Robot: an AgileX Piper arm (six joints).
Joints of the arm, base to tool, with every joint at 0 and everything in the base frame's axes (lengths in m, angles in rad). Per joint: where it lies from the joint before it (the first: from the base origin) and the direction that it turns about. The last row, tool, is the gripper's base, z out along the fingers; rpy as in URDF.
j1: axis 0 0 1 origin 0.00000 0.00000 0.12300
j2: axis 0 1 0 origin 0.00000 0.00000 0.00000
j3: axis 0 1 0 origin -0.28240 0.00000 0.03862
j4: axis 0.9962 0 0.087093 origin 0.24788 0.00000 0.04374
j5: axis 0 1 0 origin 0.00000 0.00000 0.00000
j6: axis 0.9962 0 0.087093 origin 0.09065 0.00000 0.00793
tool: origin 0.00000 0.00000 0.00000 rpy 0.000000 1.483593 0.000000
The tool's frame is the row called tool.
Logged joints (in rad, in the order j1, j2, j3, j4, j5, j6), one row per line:
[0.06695, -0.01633, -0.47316, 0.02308, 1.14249, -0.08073]
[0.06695, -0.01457, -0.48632, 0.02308, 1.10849, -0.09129]
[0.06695, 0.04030, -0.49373, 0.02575, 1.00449, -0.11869]
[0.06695, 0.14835, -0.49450, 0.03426, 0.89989, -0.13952]
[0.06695, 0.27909, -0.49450, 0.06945, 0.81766, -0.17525]
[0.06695, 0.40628, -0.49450, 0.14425, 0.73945, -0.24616]
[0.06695, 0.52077, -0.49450, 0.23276, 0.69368, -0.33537]
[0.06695, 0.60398, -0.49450, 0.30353, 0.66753, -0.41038]
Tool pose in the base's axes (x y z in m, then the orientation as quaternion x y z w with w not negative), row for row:
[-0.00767, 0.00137, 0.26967, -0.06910, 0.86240, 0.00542, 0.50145]
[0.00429, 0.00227, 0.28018, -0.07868, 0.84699, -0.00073, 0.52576]
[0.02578, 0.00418, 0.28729, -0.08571, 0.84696, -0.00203, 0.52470]
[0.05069, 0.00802, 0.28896, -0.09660, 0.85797, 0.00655, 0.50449]
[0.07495, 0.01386, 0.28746, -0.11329, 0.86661, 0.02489, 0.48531]
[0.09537, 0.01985, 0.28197, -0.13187, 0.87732, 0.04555, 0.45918]
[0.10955, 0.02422, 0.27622, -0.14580, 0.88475, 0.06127, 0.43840]
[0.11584, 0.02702, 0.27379, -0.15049, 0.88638, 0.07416, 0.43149]
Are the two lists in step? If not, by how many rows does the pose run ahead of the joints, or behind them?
The pose runs 1 row ahead of the joints: the pose in row i belongs to the joints in row i + 1.
